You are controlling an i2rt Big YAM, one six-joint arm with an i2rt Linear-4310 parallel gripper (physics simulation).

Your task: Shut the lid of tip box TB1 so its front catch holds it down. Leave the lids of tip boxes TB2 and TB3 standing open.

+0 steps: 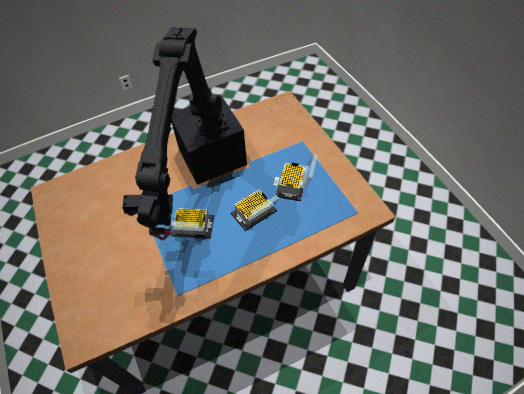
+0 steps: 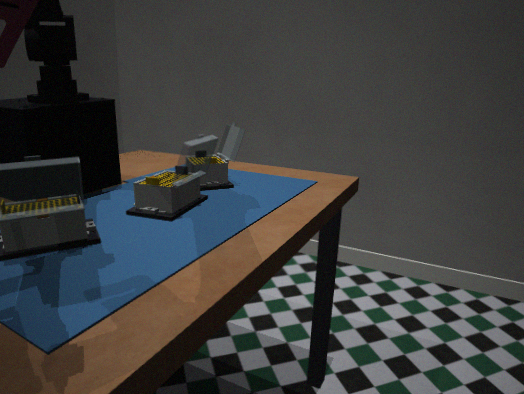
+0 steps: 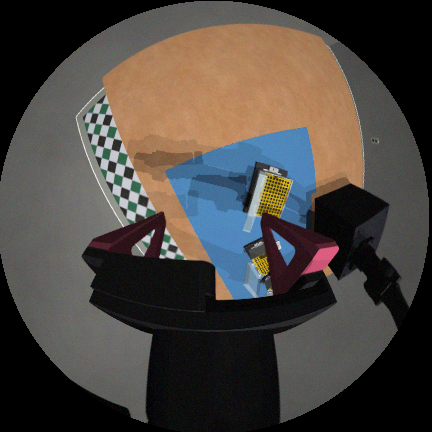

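Where they show: gripper, between the fingertips: (image 1: pixel 163 226) (image 3: pixel 212 216); arm's base, origin of its link: (image 1: pixel 212 125) (image 2: pixel 59 100) (image 3: pixel 360 252).
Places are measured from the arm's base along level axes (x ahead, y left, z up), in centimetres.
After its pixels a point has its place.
Three tip boxes with yellow racks stand on the mat, lids open; I cannot read which is TB1. The left box (image 1: pixel 191 220) @(x 31.9, y -17.7, z -15.8 cm) (image 2: pixel 45 227) (image 3: pixel 275 195) @(x 30.0, y -18.2, z -15.7 cm) has its clear lid (image 2: pixel 40 180) @(x 38.6, y -20.2, z -9.5 cm) upright. The middle box (image 1: pixel 254 206) @(x 33.2, y 7.2, z -15.6 cm) (image 2: pixel 167 195) (image 3: pixel 260 263) @(x 34.3, y 6.5, z -15.7 cm) has what looks like its raised lid (image 2: pixel 200 147) @(x 40.6, y 8.3, z -8.2 cm) behind it. The far right box (image 1: pixel 291 177) (image 2: pixel 215 172) @(x 28.8, y 24.1, z -17.6 cm) has its lid (image 1: pixel 311 169) @(x 29.2, y 31.9, z -7.0 cm) (image 2: pixel 231 143) @(x 26.4, y 32.8, z -11.5 cm) leaning outward. My gripper (image 1: pixel 161 231) @(x 45.7, y -26.1, z 4.9 cm) (image 3: pixel 212 216) @(x 45.7, y -26.1, z 4.9 cm) is open and empty, high above the table by the left box. One dark red finger (image 2: pixel 16 35) @(x 51.7, y -25.2, z 7.6 cm) shows at upper left. The front catches are too small to judge.
A blue mat (image 1: pixel 225 265) @(x 51.6, y -9.6, z -21.5 cm) (image 2: pixel 165 255) @(x 50.1, y -8.4, z -21.4 cm) (image 3: pixel 200 190) @(x 49.6, y -21.3, z -21.4 cm) lies on the wooden table (image 1: pixel 85 260) @(x 33.3, y -62.2, z -21.7 cm) (image 2: pixel 280 230) @(x 57.2, y 11.6, z -21.7 cm) (image 3: pixel 215 75) @(x 39.0, y -53.9, z -21.7 cm). The black robot base (image 1: pixel 215 155) @(x 8.8, y -2.0, z -8.4 cm) (image 2: pixel 60 145) @(x 9.2, y -4.7, z -9.4 cm) (image 3: pixel 345 220) @(x 10.5, y -12.1, z -5.3 cm) stands behind the mat. Arm shadows fall across the mat's front left corner.
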